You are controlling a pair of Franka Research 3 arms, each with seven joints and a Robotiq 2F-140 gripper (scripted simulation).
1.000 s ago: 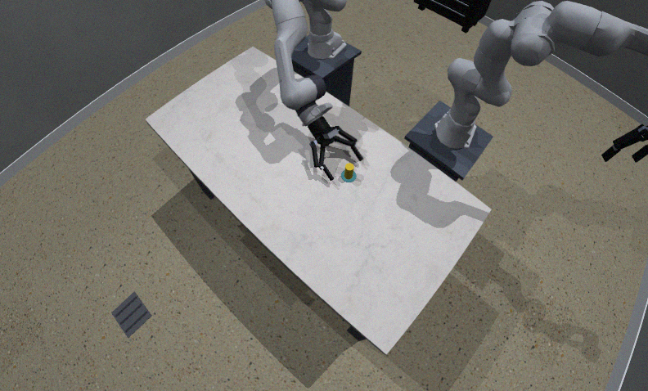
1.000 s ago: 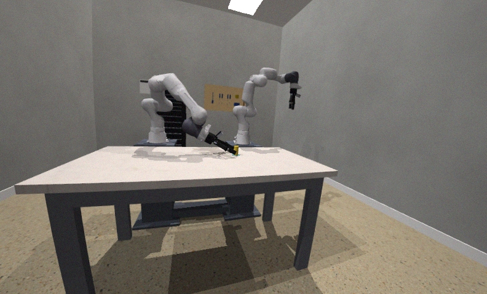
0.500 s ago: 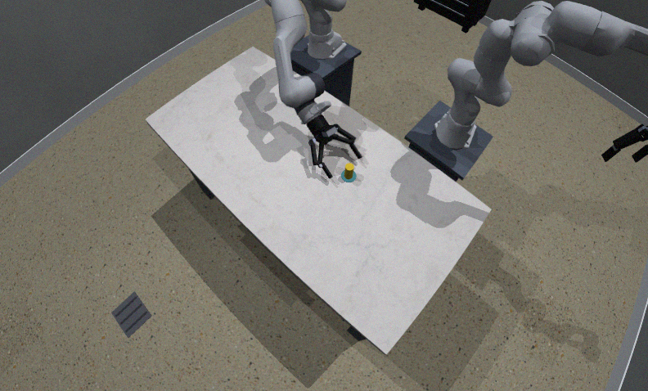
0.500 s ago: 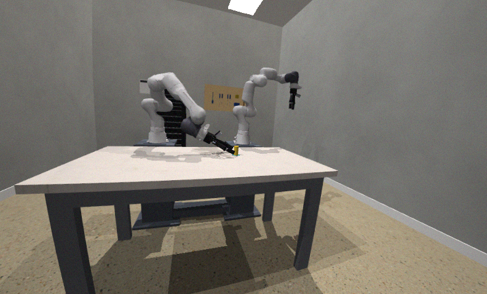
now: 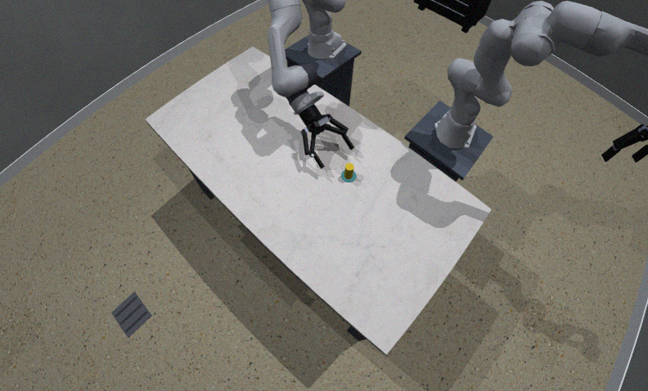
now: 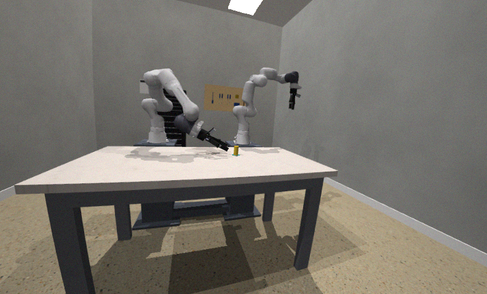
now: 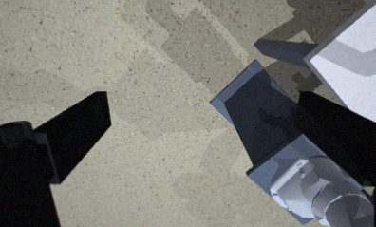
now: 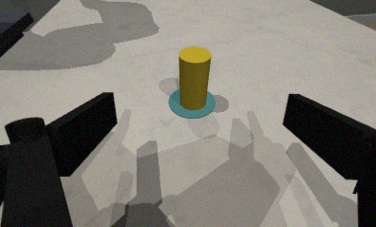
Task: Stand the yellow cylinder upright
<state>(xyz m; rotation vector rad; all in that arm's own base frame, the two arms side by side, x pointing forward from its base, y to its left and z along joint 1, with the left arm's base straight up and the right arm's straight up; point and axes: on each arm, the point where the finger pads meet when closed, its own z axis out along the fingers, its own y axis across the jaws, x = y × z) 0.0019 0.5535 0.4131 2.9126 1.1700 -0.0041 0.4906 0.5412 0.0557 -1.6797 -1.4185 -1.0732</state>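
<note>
My right gripper is now 10 mm short of the yellow cylinder, 70 mm to the right of it and 20 mm above it. Also, from my right hand: cyan circle (10 mm ahead, 70 mm to the left, 60 mm below).
</note>
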